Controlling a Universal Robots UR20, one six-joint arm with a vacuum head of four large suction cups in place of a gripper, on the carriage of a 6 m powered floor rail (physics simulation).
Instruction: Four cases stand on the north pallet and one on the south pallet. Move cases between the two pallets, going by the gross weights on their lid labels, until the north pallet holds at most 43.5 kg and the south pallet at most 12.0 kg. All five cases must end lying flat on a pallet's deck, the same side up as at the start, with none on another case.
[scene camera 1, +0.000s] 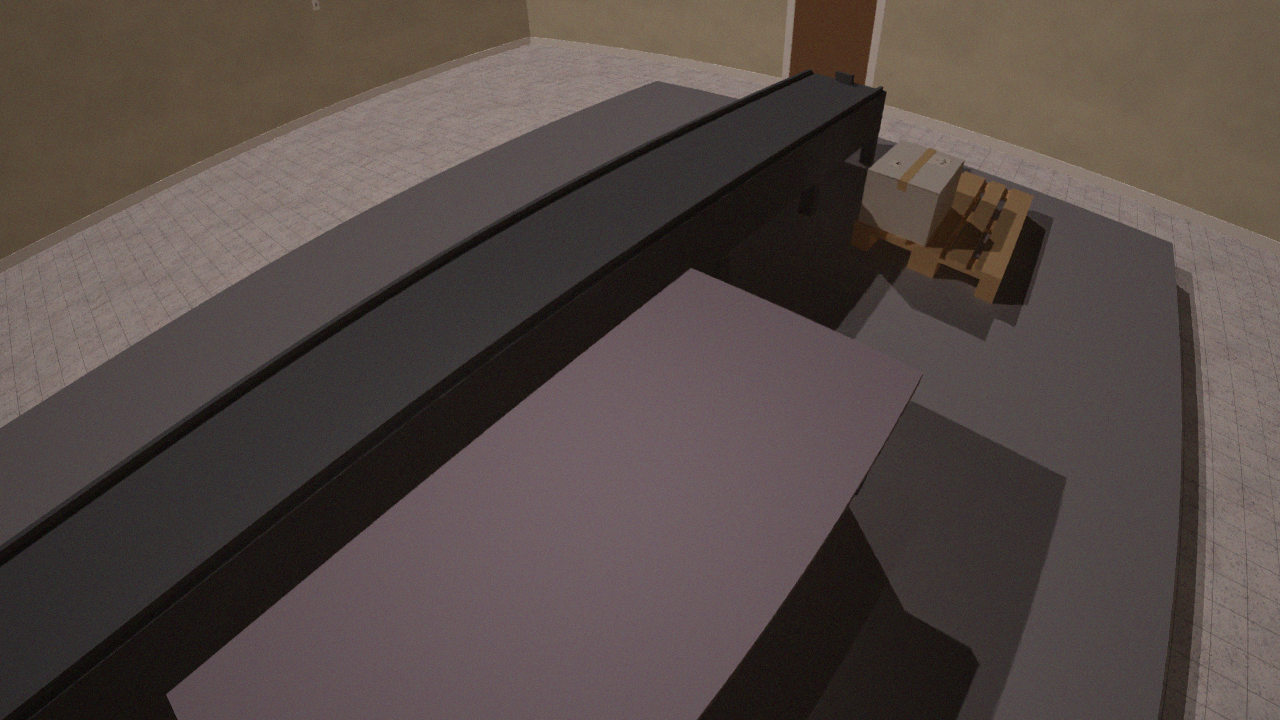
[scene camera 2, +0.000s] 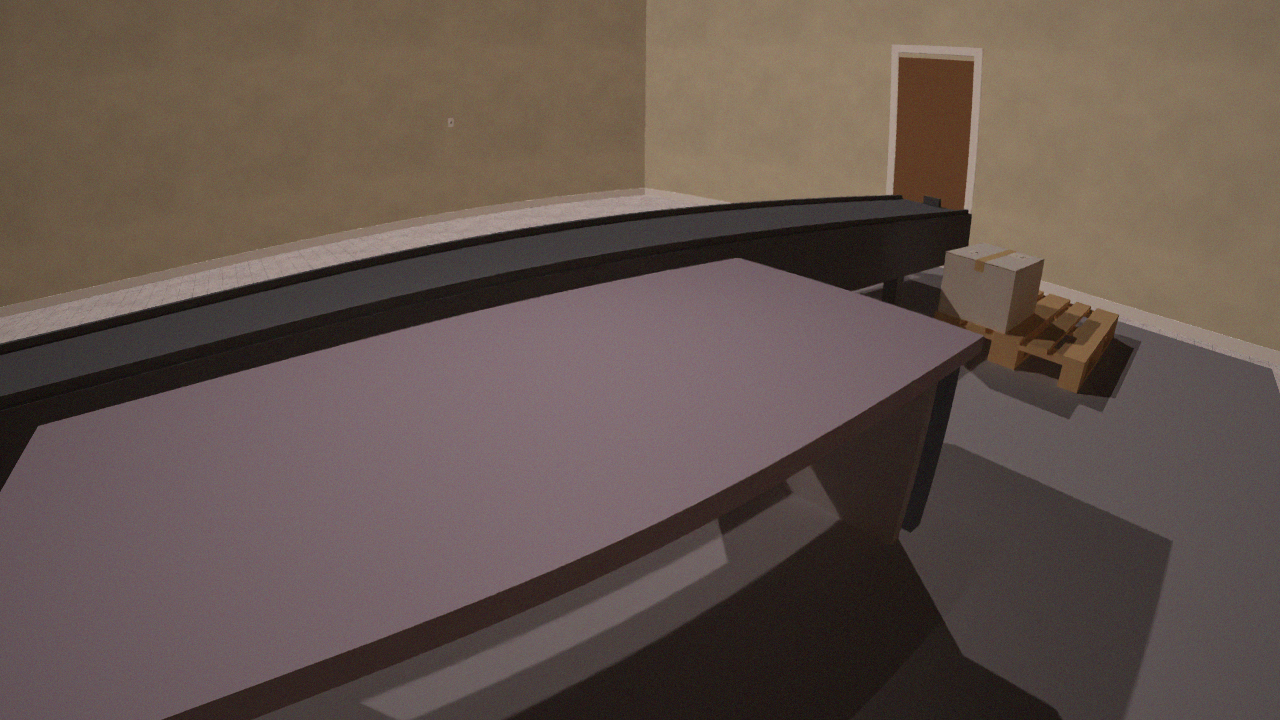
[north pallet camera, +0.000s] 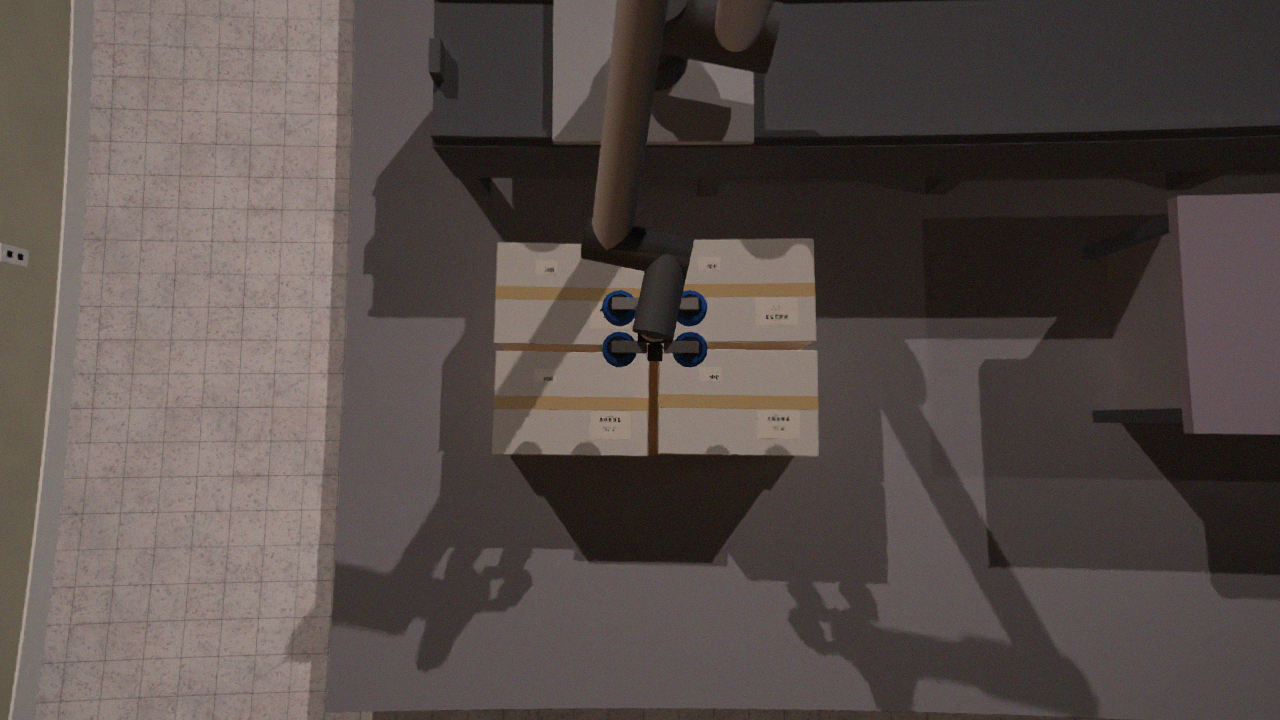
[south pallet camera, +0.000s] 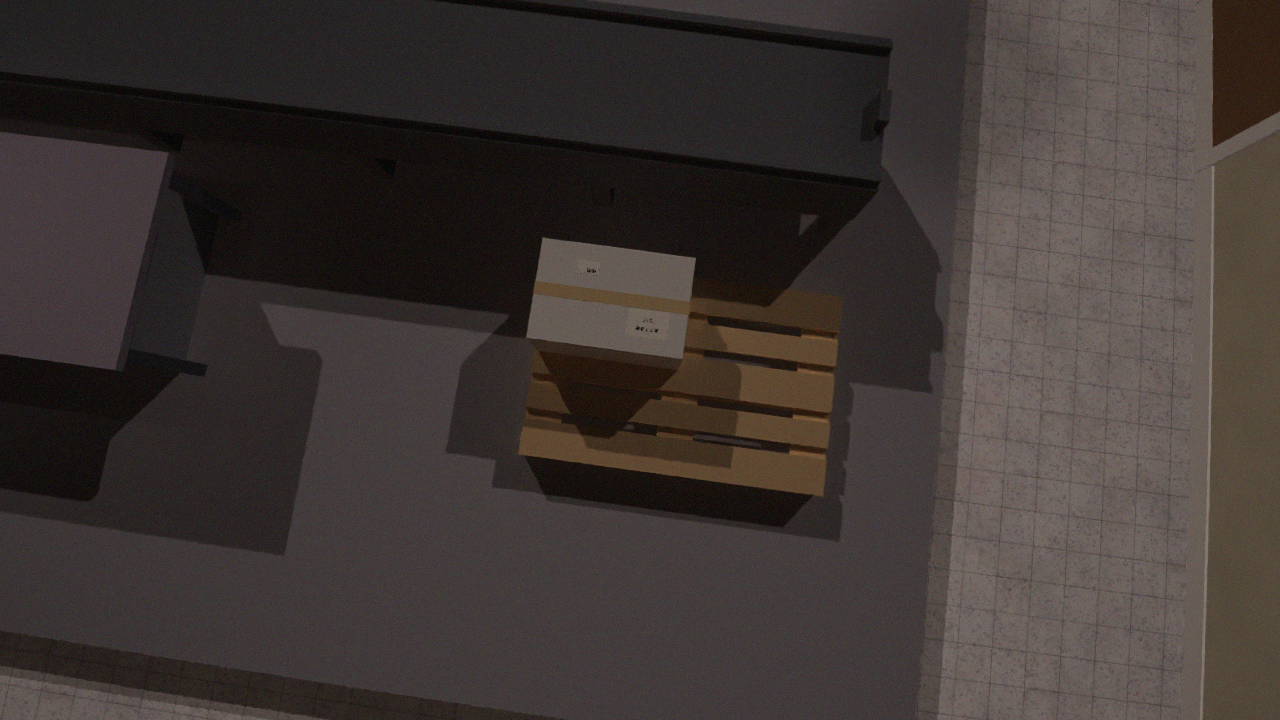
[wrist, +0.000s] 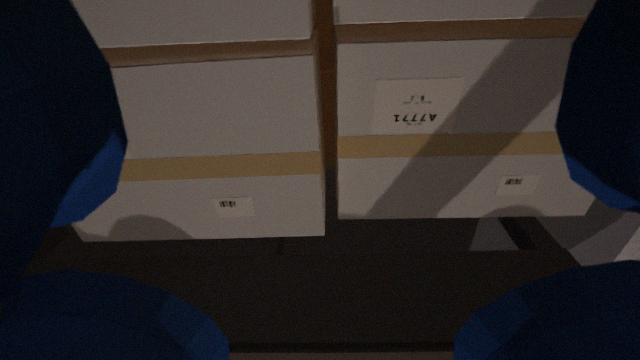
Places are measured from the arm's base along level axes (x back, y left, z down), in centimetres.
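Pixels of known places: hand, tool point: (wrist: 337, 246).
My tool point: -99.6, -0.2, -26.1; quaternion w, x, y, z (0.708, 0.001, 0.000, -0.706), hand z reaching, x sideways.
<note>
Behind a point stands the place of what it marks, as x, y, z.
In the north pallet camera four white taped cases lie in two rows: rail-side left (north pallet camera: 528, 317) {-89.0, -45.4, 17.4} (wrist: 370, 185) {-71.3, -8.1, 17.4}, rail-side right (north pallet camera: 774, 268) {-71.8, 44.0, 12.8} (wrist: 220, 110) {-90.7, 18.2, 12.9}, far left (north pallet camera: 519, 429) {-129.7, -48.1, 18.6} and far right (north pallet camera: 716, 425) {-128.3, 22.6, 13.1}. They hide nearly all of the north pallet. The rail-side left case's label reads A7771, upside down in the wrist view; its weight is too small to read. My vacuum head (north pallet camera: 654, 327) {-99.5, -0.2, -26.1} is open and empty, above the seam between the two rail-side cases, its cups apart from them. One case (south pallet camera: 581, 322) {-90.2, 513.2, 12.9} (scene camera 1: 904, 205) {-83.2, 494.4, 24.9} (scene camera 2: 975, 286) {-79.2, 494.5, 25.2} lies on a corner of the south pallet (south pallet camera: 760, 389) {-101.8, 584.1, 42.6}.
The dark floor rail (north pallet camera: 984, 71) (south pallet camera: 447, 89) (scene camera 1: 537, 268) runs beside both pallets. My carriage (north pallet camera: 572, 116) {-21.2, -28.1, 0.0} is on it at the north end. A pinkish table (scene camera 1: 581, 447) {-72.2, 281.5, 4.0} (scene camera 2: 447, 429) {-96.6, 248.3, 4.0} (north pallet camera: 1235, 313) {-90.3, 192.6, 4.0} (south pallet camera: 62, 250) {-90.8, 327.5, 4.0} stands between the pallets. The south pallet's other deck boards are bare.
</note>
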